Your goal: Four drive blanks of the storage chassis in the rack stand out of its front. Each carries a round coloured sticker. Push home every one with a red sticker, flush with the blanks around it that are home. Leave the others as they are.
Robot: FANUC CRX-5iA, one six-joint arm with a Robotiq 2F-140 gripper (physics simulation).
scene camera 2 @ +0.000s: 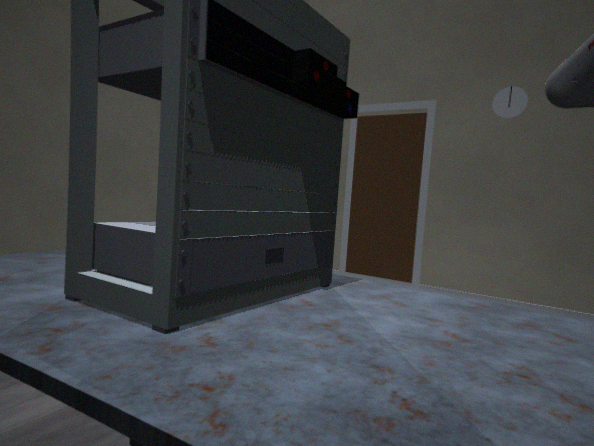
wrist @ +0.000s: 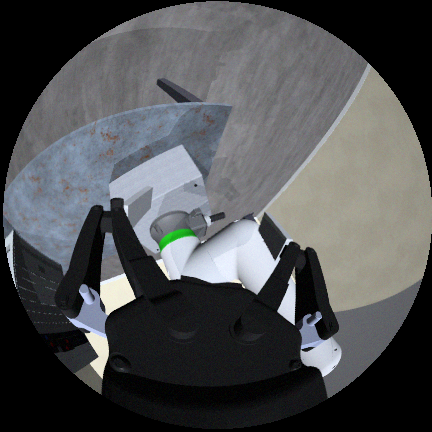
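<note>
The black storage chassis [scene camera 2: 250,52] sits high in the grey rack [scene camera 2: 171,175] [wrist: 40,287]. Blanks stand out towards its right: a block with two red stickers [scene camera 2: 325,65] [scene camera 2: 316,76], and at the right end blanks with a red sticker [scene camera 2: 348,94] above a blue sticker [scene camera 2: 350,107]. In the wrist view the chassis shows small and dark at the lower left, with tiny reddish spots; its blanks cannot be told apart there. My gripper [wrist: 207,208] is wide open and empty, away from the chassis and pointing towards the table and arm base. It does not show in the scene view.
The mottled blue table [scene camera 2: 350,360] [wrist: 75,165] carries the rack. A pale box-shaped block [wrist: 160,170] stands by the arm's base [wrist: 172,222]. A rounded arm part [scene camera 2: 570,85] shows at the upper right. A brown door [scene camera 2: 385,195] and a round clock [scene camera 2: 502,102] are behind.
</note>
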